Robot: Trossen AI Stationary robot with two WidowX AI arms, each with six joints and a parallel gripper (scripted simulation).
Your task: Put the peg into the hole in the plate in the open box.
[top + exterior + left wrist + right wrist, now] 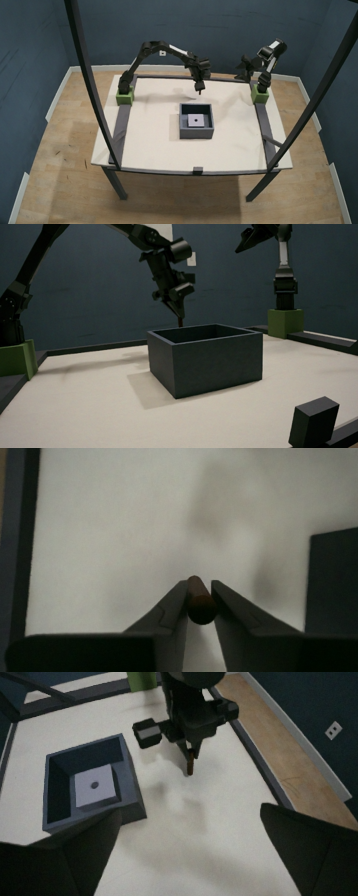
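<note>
Right now the brown peg is 5 cm below my left hand and 1 cm to the right of it. Also, from my left hand: grey plate (22 cm behind, 10 cm below, 4 cm to the left); then box (22 cm behind, 11 cm below, 4 cm to the left).
</note>
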